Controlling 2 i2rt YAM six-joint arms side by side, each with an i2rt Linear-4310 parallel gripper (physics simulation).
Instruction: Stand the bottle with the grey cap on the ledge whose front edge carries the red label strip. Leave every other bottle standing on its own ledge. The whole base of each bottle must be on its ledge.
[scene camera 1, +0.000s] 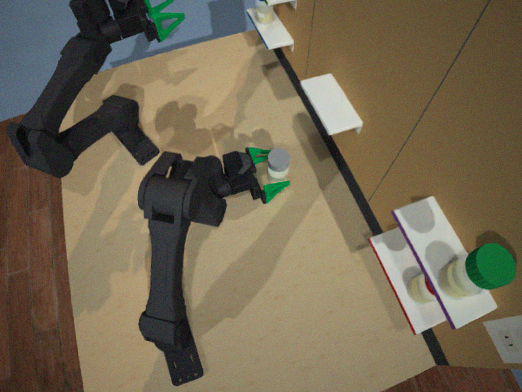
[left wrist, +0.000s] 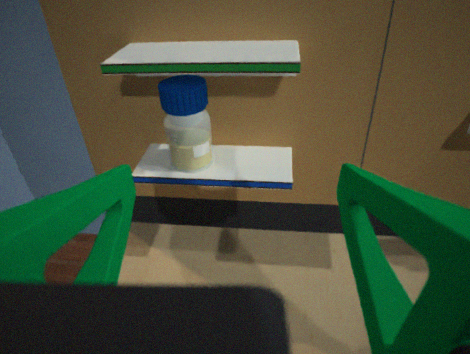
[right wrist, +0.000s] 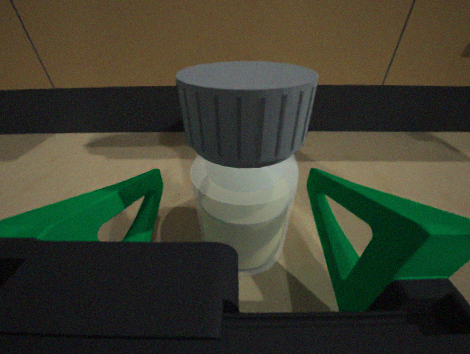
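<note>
The bottle with the grey cap stands upright on the table. My right gripper is open, its fingers on either side of the bottle with gaps. The ledge with the red label strip is at the lower right in scene camera 1, partly under the ledge with the purple strip. A red-capped bottle stands on the red-strip ledge, partly hidden. A green-capped bottle stands on the purple-strip ledge. My left gripper is open and empty, far from the grey-capped bottle.
A blue-capped bottle stands on the blue-strip ledge, below the green-strip ledge. A bare white ledge is on the wall between the two ledge pairs. A black strip runs along the wall's foot.
</note>
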